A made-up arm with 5 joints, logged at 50 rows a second.
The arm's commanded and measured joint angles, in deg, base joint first. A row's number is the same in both.
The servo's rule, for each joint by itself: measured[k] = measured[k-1] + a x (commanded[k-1-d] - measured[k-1]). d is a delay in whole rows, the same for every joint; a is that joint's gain. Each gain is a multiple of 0.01, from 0.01 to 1. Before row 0 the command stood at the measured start. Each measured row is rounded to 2 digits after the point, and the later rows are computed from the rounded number. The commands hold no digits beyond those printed.
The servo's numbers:
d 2
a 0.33 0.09 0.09 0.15 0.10
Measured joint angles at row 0:
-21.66 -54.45 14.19 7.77 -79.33
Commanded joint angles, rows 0 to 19:
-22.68 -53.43 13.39 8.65 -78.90
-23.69 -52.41 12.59 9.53 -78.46
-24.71 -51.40 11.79 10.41 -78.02
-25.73 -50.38 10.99 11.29 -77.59
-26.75 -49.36 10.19 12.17 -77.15
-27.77 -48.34 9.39 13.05 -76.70
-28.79 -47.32 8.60 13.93 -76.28
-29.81 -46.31 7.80 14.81 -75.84
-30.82 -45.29 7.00 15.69 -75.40
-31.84 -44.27 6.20 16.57 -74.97
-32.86 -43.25 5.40 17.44 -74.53
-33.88 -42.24 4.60 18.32 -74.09
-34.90 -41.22 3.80 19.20 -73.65
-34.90 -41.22 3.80 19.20 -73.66
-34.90 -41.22 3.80 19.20 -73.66
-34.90 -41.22 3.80 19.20 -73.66
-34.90 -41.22 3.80 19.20 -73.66
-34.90 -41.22 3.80 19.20 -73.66
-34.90 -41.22 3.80 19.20 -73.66
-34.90 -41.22 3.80 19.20 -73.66
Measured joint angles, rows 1 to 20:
-21.66 -54.45 14.19 7.77 -79.33
-21.66 -54.45 14.19 7.77 -79.33
-22.00 -54.36 14.12 7.90 -79.29
-22.56 -54.18 13.98 8.14 -79.21
-23.27 -53.93 13.78 8.48 -79.09
-24.08 -53.61 13.53 8.90 -78.94
-24.96 -53.23 13.23 9.39 -78.76
-25.89 -52.79 12.88 9.94 -78.55
-26.85 -52.30 12.49 10.54 -78.32
-27.83 -51.76 12.07 11.18 -78.07
-28.82 -51.18 11.61 11.86 -77.80
-29.82 -50.56 11.12 12.57 -77.52
-30.82 -49.90 10.61 13.30 -77.22
-31.83 -49.21 10.07 14.05 -76.91
-32.84 -48.49 9.51 14.82 -76.58
-33.52 -47.84 9.00 15.48 -76.29
-33.98 -47.24 8.53 16.04 -76.03
-34.28 -46.70 8.10 16.51 -75.79
-34.48 -46.21 7.71 16.91 -75.58
-34.62 -45.76 7.36 17.25 -75.39

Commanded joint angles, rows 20 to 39:
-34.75 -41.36 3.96 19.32 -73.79
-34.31 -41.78 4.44 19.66 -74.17
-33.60 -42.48 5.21 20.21 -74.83
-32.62 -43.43 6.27 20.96 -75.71
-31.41 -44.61 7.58 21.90 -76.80
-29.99 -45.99 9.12 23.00 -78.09
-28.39 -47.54 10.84 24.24 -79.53
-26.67 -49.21 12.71 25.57 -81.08
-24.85 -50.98 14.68 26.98 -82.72
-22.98 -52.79 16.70 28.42 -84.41
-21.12 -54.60 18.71 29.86 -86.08
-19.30 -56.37 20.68 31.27 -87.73
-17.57 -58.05 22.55 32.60 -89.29
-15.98 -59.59 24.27 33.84 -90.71
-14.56 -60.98 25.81 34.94 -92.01
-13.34 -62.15 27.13 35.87 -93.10
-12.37 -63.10 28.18 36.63 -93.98
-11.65 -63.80 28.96 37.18 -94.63
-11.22 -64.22 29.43 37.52 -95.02
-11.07 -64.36 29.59 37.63 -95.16
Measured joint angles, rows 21 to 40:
-34.71 -45.35 7.04 17.54 -75.22
-34.77 -44.98 6.75 17.79 -75.06
-34.76 -44.65 6.50 18.02 -74.93
-34.61 -44.39 6.31 18.27 -74.85
-34.28 -44.22 6.21 18.56 -74.85
-33.73 -44.15 6.22 18.92 -74.94
-32.96 -44.19 6.34 19.37 -75.13
-31.98 -44.35 6.59 19.91 -75.43
-30.80 -44.64 6.97 20.56 -75.84
-29.44 -45.05 7.49 21.31 -76.36
-27.93 -45.58 8.14 22.16 -77.00
-26.30 -46.23 8.91 23.10 -77.74
-24.59 -46.98 9.79 24.11 -78.57
-22.84 -47.83 10.77 25.18 -79.49
-21.10 -48.75 11.83 26.29 -80.47
-19.41 -49.73 12.95 27.42 -81.49
-17.81 -50.74 14.11 28.55 -82.54
-16.33 -51.77 15.28 29.65 -83.60
-15.02 -52.79 16.44 30.70 -84.64
-13.91 -53.78 17.57 31.67 -85.64

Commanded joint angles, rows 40 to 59:
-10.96 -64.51 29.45 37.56 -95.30
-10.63 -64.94 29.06 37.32 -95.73
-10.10 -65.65 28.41 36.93 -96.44
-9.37 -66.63 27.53 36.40 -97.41
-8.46 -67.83 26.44 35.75 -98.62
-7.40 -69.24 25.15 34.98 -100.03
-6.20 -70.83 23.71 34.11 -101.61
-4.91 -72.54 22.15 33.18 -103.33
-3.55 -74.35 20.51 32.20 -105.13
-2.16 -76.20 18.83 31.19 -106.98
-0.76 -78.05 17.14 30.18 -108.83
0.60 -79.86 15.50 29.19 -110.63
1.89 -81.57 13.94 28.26 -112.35
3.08 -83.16 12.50 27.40 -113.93
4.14 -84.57 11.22 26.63 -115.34
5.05 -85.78 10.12 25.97 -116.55
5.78 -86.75 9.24 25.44 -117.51
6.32 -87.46 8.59 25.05 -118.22
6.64 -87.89 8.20 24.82 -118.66
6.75 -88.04 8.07 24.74 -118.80
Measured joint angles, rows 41 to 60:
-13.02 -54.72 18.64 32.55 -86.58
-12.38 -55.59 19.63 33.31 -87.44
-11.91 -56.39 20.51 33.95 -88.23
-11.49 -57.16 21.28 34.46 -88.98
-11.03 -57.92 21.92 34.83 -89.73
-10.48 -58.70 22.42 35.07 -90.50
-9.81 -59.52 22.78 35.17 -91.31
-9.01 -60.39 22.99 35.14 -92.18
-8.08 -61.33 23.05 34.99 -93.12
-7.03 -62.34 22.97 34.72 -94.14
-5.88 -63.42 22.75 34.34 -95.24
-4.65 -64.57 22.40 33.87 -96.41
-3.37 -65.78 21.93 33.32 -97.65
-2.06 -67.05 21.35 32.70 -98.95
-0.76 -68.36 20.68 32.03 -100.29
0.51 -69.69 19.94 31.34 -101.65
1.71 -71.03 19.16 30.63 -103.02
2.81 -72.36 18.35 29.93 -104.37
3.79 -73.66 17.53 29.26 -105.68
4.62 -74.90 16.73 28.63 -106.93

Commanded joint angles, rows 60 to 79:
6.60 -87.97 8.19 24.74 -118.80
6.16 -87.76 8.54 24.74 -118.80
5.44 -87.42 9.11 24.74 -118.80
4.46 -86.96 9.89 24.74 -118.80
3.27 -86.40 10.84 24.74 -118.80
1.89 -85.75 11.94 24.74 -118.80
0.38 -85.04 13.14 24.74 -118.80
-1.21 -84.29 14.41 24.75 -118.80
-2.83 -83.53 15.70 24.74 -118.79
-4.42 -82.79 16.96 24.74 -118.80
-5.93 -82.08 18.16 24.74 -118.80
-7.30 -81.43 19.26 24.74 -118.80
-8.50 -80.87 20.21 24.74 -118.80
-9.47 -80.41 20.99 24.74 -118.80
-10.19 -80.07 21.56 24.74 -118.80
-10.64 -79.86 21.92 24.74 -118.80
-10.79 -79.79 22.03 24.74 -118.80
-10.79 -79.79 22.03 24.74 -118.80
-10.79 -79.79 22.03 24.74 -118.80
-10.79 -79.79 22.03 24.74 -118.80
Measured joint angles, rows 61 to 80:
5.29 -76.07 15.96 28.06 -108.10
5.77 -77.15 15.25 27.56 -109.17
6.04 -78.12 14.61 27.14 -110.13
6.08 -78.99 14.06 26.78 -111.00
5.87 -79.75 13.61 26.47 -111.78
5.40 -80.40 13.28 26.21 -112.48
4.70 -80.94 13.06 25.99 -113.11
3.77 -81.37 12.96 25.80 -113.68
2.65 -81.70 12.98 25.64 -114.19
1.38 -81.93 13.11 25.51 -114.65
-0.01 -82.07 13.34 25.39 -115.06
-1.47 -82.13 13.67 25.29 -115.43
-2.94 -82.13 14.07 25.21 -115.77
-4.38 -82.07 14.54 25.14 -116.07
-5.74 -81.96 15.05 25.08 -116.34
-6.97 -81.82 15.58 25.03 -116.59
-8.03 -81.66 16.12 24.99 -116.81
-8.89 -81.50 16.64 24.95 -117.01
-9.52 -81.35 17.13 24.92 -117.19
-9.94 -81.21 17.57 24.89 -117.35

